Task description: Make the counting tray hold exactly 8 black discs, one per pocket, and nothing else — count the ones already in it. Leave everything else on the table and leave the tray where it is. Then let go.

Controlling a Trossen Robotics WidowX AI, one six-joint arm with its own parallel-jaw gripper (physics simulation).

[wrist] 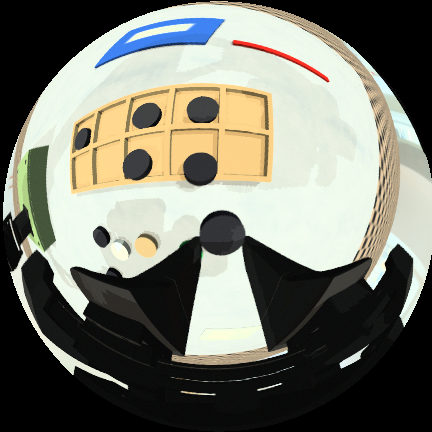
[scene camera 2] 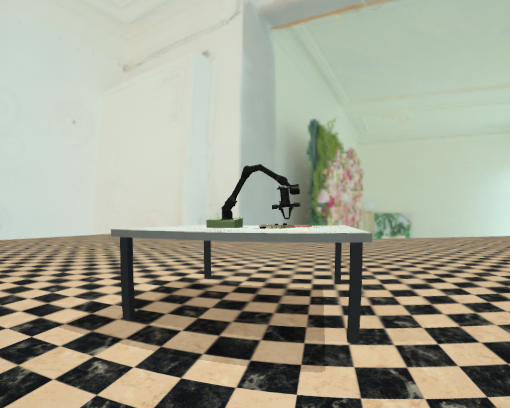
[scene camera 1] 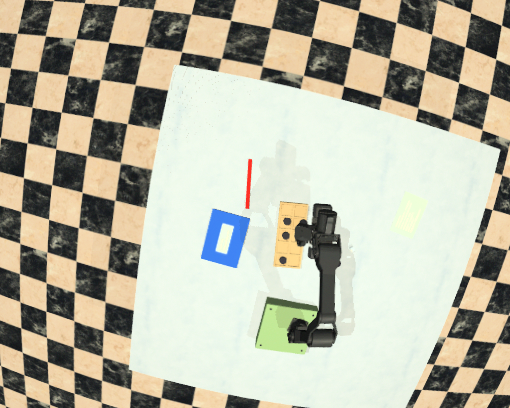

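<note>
The tan counting tray has two rows of pockets. In the wrist view, its far row holds black discs in the leftmost pocket, the middle pocket and the one right of the middle. Its near row holds black discs in the middle pocket and the one right of it. The other pockets are empty. My gripper is shut on a black disc, held above the table beside the tray's near side. The arm hides part of the tray in scene camera 1.
A loose black disc, a white disc and a tan disc lie near the tray. Another black disc and a green one are partly hidden by the left finger. A blue frame and red bar lie beyond.
</note>
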